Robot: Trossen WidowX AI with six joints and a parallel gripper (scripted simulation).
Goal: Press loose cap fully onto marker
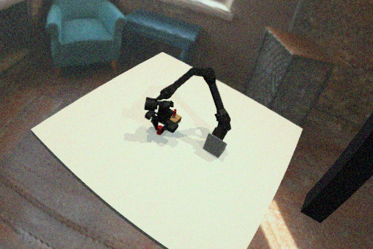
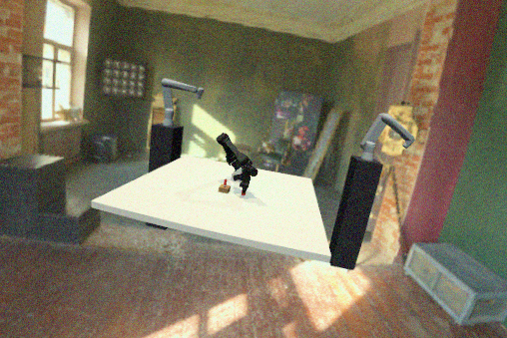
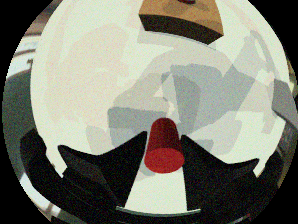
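Right now my gripper tip is 14 cm to the left of the red marker and 6 cm below it. The rest, counted from my gripper tip: red cap 1 cm above.
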